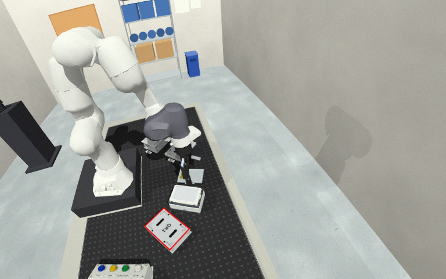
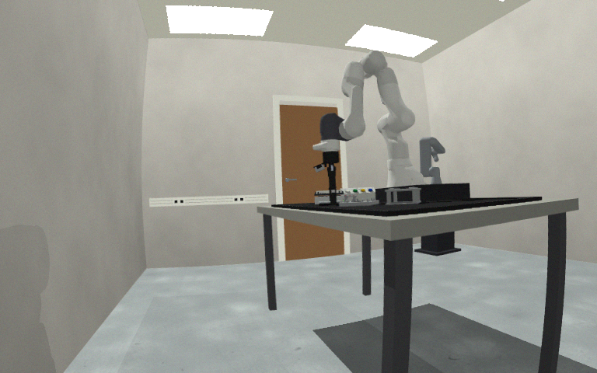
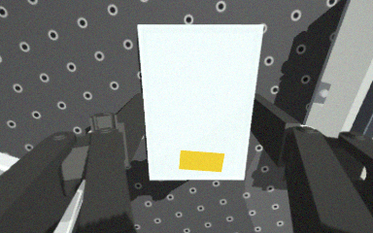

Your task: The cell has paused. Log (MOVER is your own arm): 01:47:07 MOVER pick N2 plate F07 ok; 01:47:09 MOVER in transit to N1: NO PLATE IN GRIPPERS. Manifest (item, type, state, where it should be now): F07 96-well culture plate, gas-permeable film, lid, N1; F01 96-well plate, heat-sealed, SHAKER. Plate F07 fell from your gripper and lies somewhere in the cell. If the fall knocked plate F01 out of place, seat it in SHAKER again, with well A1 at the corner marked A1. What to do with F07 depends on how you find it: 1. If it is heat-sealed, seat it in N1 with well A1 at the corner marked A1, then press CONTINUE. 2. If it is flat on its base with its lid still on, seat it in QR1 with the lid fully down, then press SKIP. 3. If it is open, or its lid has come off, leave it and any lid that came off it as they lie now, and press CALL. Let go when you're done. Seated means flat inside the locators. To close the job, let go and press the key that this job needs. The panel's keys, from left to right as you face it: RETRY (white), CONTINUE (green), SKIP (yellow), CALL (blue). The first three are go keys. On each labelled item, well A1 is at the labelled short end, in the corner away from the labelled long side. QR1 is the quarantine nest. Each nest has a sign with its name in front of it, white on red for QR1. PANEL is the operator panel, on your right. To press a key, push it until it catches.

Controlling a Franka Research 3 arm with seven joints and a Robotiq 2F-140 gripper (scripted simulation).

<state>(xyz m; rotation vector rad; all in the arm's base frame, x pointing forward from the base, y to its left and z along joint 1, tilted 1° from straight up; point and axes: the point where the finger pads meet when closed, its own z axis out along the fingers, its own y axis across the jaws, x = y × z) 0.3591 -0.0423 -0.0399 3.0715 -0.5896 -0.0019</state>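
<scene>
Now: the pale flat rectangular piece 10 mm below my hand. Also, from my hand: white 96-well plate 140 mm to the right, 50 mm behind, 30 mm above; then white retry key 410 mm to the right, 290 mm behind, 40 mm above; then green continue key 400 mm to the right, 330 mm behind, 40 mm above.
</scene>
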